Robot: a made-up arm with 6 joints.
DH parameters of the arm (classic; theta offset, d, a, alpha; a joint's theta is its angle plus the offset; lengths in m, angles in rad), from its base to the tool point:
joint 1: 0 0.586 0.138 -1.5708
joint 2: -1.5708 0 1.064 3.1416
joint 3: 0 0 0.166 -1.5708
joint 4: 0 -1.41 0 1.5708
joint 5: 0 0 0 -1.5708
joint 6: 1.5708 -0.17 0 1.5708
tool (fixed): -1.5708 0 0 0
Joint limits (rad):
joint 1: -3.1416..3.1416
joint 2: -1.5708..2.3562
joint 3: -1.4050..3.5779
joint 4: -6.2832..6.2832
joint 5: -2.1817..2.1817
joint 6: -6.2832..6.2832
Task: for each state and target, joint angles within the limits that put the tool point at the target. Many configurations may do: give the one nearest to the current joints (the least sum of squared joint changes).
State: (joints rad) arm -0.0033 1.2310 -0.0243 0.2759 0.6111 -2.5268
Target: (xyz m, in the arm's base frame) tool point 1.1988 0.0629 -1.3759
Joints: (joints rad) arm 0.0322 1.9455 0.2586 0.2703 0.5649 -2.5268
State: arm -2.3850 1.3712 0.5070 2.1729 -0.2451 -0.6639
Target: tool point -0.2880 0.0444 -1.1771
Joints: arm -3.0410 1.9849 -0.2724 2.0513 -0.5061 -0.6639
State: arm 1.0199 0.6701 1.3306 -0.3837 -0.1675 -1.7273
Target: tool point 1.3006 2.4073 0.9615
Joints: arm 1.0724 1.2626 1.2041 -0.3845 -0.1324 -1.7273
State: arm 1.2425 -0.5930 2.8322 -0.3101 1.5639 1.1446
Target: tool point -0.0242 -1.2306 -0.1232
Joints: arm 1.5065 -0.9226 3.1952 -0.3291 1.5671 1.1446
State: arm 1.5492 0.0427 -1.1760 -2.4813 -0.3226 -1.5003
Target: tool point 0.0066 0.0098 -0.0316
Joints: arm 1.4978 0.9440 -1.3999 -2.4525 0.0543 -1.5003
